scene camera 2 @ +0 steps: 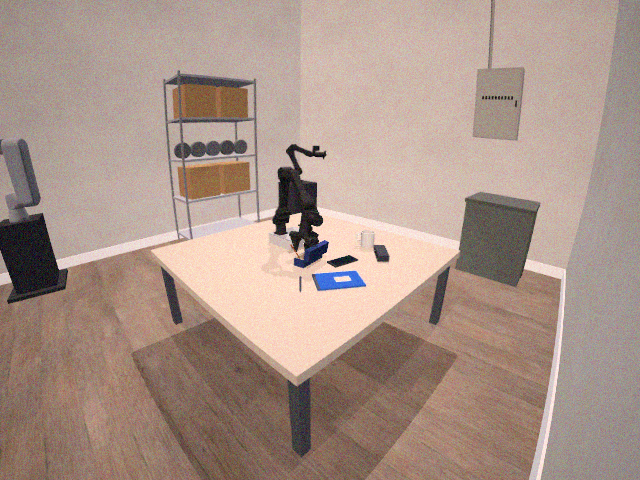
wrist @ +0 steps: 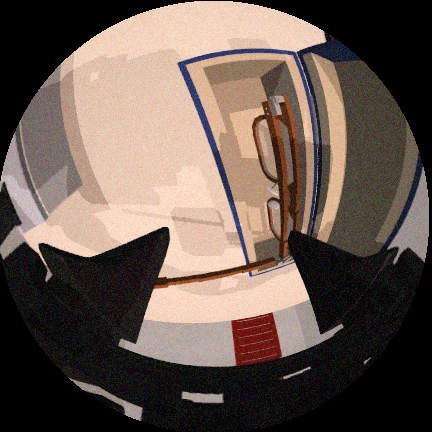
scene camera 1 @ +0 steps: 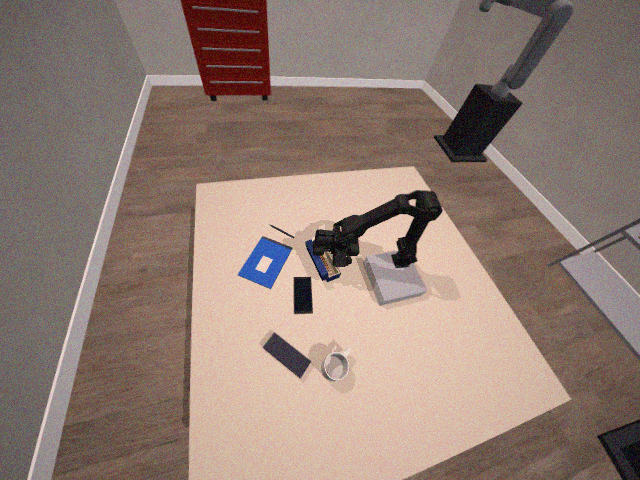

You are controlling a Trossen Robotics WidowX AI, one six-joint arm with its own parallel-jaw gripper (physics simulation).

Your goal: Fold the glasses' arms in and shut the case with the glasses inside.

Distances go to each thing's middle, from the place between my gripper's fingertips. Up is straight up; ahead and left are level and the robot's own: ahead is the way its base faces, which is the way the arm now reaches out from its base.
Labels:
My hand is 10 mm past the brown-framed glasses (wrist: pixel 273 132) and 20 mm to the right of it.

